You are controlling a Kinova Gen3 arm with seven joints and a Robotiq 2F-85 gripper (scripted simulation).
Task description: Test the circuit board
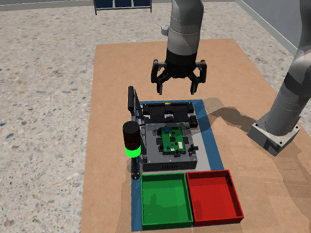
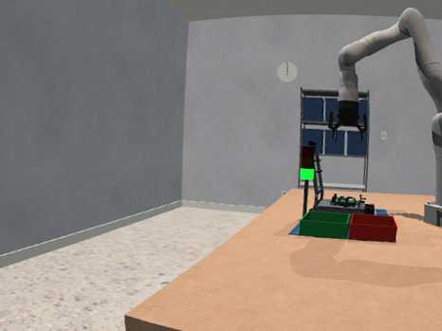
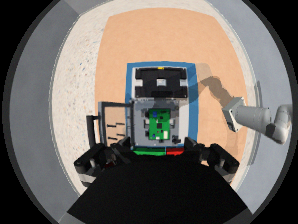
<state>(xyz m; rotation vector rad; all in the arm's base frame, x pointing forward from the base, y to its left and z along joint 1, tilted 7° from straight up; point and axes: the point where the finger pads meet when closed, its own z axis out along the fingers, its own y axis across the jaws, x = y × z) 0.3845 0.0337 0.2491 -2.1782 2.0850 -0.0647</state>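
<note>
Now: the green circuit board 210 mm below my hand. Round my hand: red bin (270 mm below, 200 mm to the left, 120 mm behind); then green bin (270 mm below, 210 mm to the left, 30 mm ahead); then tester lid (110 mm ahead, 100 mm below, 10 mm to the left).
</note>
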